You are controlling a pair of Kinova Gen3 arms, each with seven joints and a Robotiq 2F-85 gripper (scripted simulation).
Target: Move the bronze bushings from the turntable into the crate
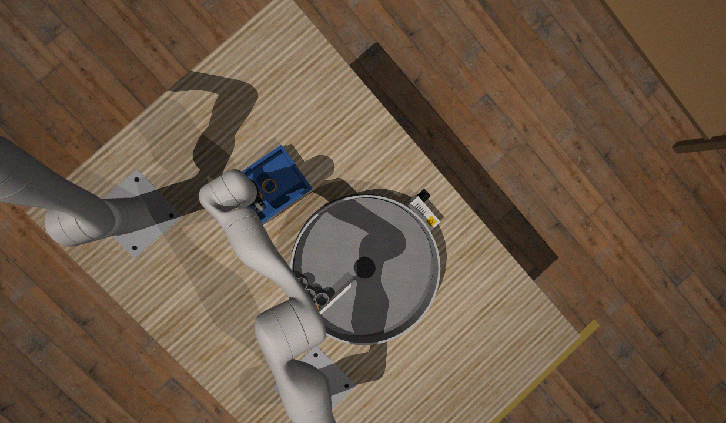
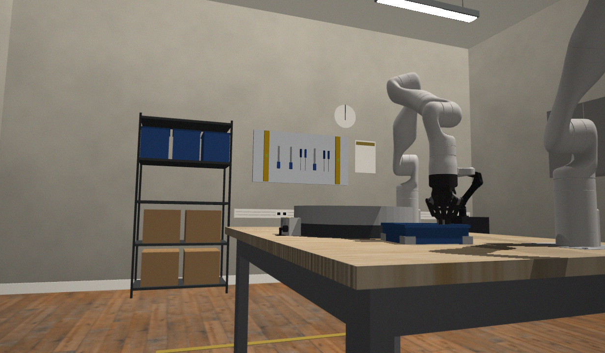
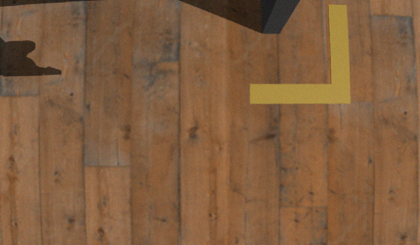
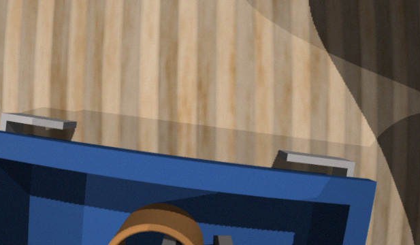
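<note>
Now: the blue crate 50 mm ahead of my right hand, 20 mm to the right of it and 20 mm below it. Also, from my right hand: round grey turntable 380 mm to the right, 80 mm ahead, 10 mm above.
</note>
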